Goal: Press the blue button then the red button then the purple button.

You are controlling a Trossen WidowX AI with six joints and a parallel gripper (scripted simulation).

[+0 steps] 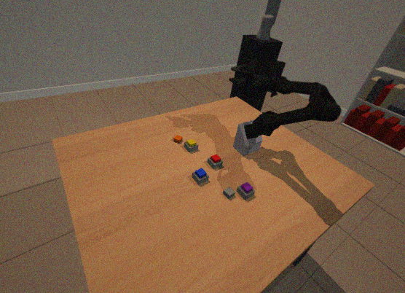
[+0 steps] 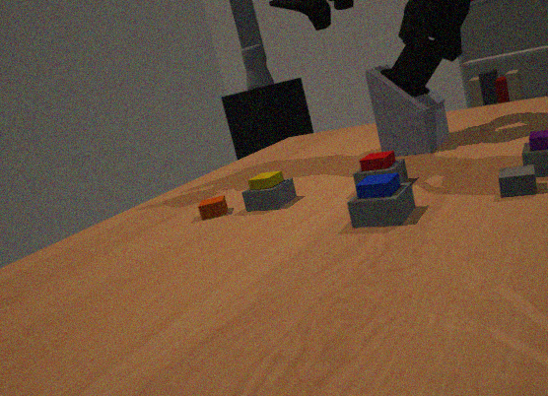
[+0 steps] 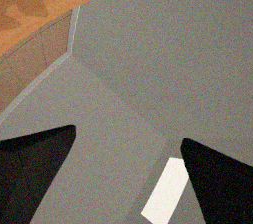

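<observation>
My gripper tip is 25 cm short of the blue button, 27 cm to the right of it and 28 cm above it. Also, from my gripper tip: red button 15 cm ahead, 21 cm to the left, 28 cm below; yellow button 20 cm ahead, 8 cm to the left, 28 cm below; small orange block 24 cm ahead, 1 cm to the left, 31 cm below.
</observation>
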